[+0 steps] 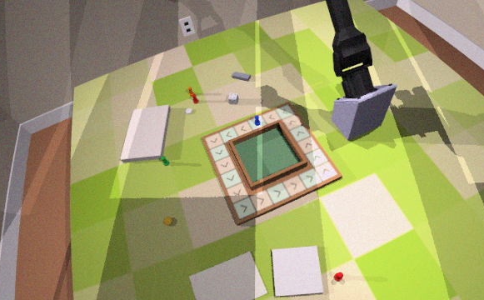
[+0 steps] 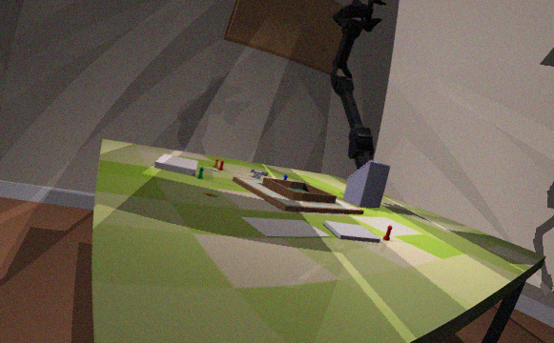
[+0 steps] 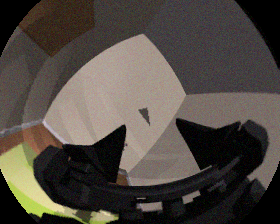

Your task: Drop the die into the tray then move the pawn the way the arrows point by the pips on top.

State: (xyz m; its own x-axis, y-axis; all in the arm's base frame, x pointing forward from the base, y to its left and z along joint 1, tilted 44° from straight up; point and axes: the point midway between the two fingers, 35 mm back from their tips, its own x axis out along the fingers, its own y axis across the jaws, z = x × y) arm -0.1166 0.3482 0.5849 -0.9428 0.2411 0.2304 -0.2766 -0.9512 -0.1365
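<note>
Now: gripper tip 80 cm above the white die, 37 cm short of it and 7 cm to the left of it. The rest, counted from my gripper tip: green dice tray 80 cm below, 33 cm ahead, 17 cm to the left; blue pawn 78 cm below, 32 cm ahead, 6 cm to the left; white disc 81 cm below, 51 cm ahead, 8 cm to the right.
</note>
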